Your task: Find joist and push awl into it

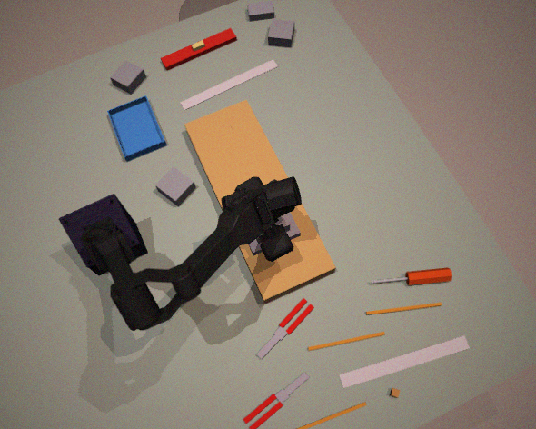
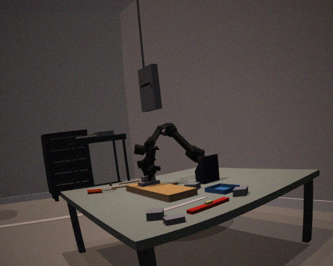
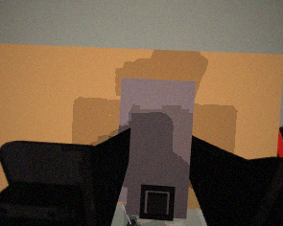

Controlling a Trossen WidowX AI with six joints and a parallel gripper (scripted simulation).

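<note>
The square light is 4 cm behind my gripper tip and 3 cm above it. From my gripper tip the other things lie so: awl (16 cm behind, 6 cm below, 1 cm to the left); stud finder (2 cm behind, 2 cm above); blue tray (44 cm to the left, 22 cm behind, 5 cm below).
</note>
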